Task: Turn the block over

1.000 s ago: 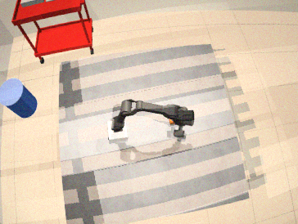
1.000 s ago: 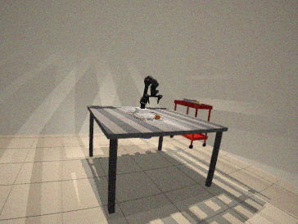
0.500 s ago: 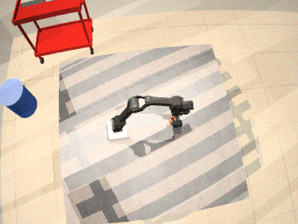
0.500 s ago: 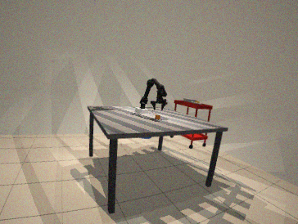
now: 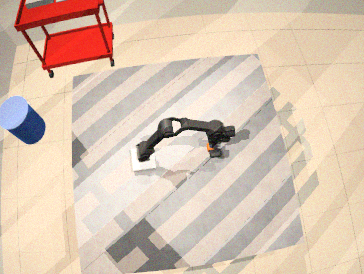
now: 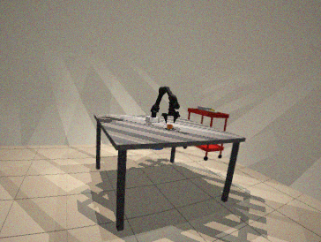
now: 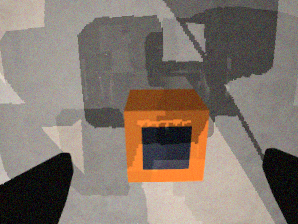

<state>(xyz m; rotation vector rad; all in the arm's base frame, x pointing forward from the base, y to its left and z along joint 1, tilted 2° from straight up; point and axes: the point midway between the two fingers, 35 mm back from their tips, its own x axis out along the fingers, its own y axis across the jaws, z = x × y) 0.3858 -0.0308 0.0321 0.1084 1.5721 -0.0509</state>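
The orange block is 2 cm below my gripper tip.
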